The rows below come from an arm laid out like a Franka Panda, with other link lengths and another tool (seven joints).
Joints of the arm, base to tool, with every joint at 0 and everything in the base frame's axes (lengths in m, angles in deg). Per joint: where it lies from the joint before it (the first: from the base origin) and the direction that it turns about. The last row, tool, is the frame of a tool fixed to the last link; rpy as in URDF.
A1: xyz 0 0 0.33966 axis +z
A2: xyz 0 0 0 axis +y
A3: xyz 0 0 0.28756 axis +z
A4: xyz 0.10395 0 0 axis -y
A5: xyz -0.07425 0 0.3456 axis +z
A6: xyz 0 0 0 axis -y
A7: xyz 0.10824 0 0 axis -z
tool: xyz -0.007 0.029 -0.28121 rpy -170.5 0 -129.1
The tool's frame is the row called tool.
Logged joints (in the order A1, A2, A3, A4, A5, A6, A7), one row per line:
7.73 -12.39 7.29 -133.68 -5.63 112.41 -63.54
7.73 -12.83 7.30 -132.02 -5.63 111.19 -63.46
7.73 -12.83 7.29 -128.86 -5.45 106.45 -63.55
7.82 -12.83 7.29 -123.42 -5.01 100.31 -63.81
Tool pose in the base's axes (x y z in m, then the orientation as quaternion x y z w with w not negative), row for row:
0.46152 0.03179 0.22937 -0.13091 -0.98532 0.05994 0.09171
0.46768 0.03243 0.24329 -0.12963 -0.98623 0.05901 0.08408
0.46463 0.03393 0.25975 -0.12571 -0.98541 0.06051 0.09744
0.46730 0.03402 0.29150 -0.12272 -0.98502 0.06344 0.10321
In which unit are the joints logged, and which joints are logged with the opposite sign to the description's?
The joints are logged in degrees. Opposite sign: A1, A5, A7.
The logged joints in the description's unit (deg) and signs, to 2 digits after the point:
-7.73 -12.39 7.29 -133.68 5.63 112.41 63.54
-7.73 -12.83 7.30 -132.02 5.63 111.19 63.46
-7.73 -12.83 7.29 -128.86 5.45 106.45 63.55
-7.82 -12.83 7.29 -123.42 5.01 100.31 63.81

